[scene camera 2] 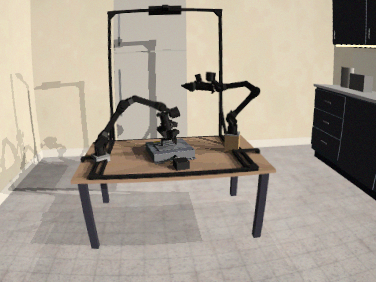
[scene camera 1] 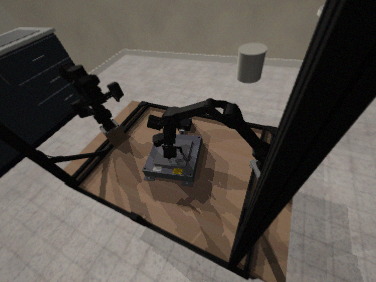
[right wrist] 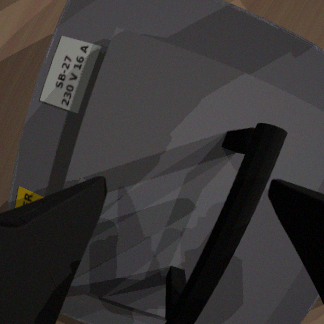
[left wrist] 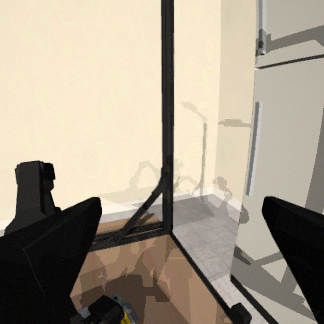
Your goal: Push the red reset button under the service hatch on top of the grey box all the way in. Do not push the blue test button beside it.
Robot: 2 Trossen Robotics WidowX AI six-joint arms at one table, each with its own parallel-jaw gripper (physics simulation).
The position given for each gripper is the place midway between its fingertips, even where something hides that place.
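The left gripper (scene camera 1: pixel 107 107) (left wrist: pixel 182 204) is open and it's holding nothing. There's the right gripper (right wrist: pixel 188 185) too, and then a grey box (scene camera 2: pixel 180 157) (right wrist: pixel 253 44).
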